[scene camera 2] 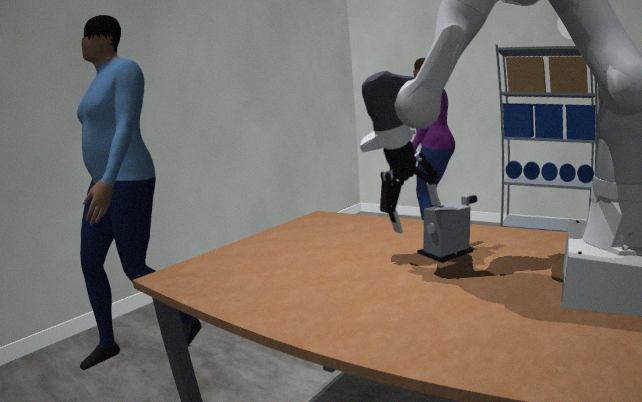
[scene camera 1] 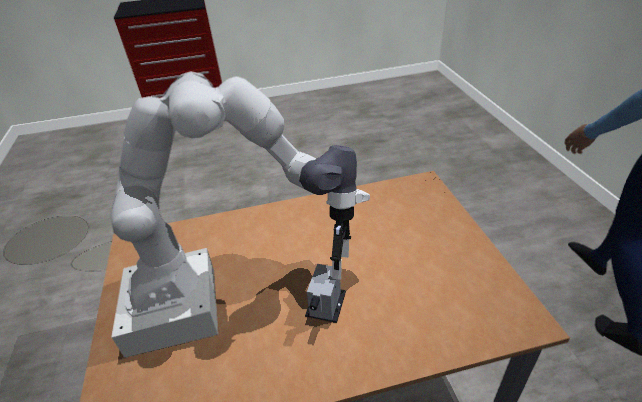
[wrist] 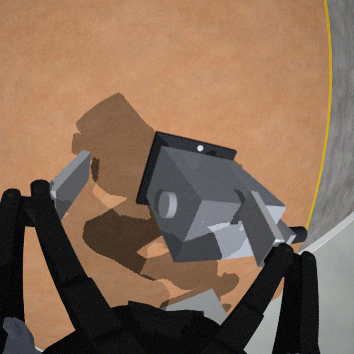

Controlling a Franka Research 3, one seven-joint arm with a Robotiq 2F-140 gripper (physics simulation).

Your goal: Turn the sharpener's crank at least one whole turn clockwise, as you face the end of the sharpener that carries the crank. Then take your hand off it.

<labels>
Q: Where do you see a grey box-shaped sharpener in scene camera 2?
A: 446, 227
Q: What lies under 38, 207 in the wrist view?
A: My gripper.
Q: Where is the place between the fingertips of my gripper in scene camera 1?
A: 340, 267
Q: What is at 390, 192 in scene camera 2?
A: My gripper.
</labels>
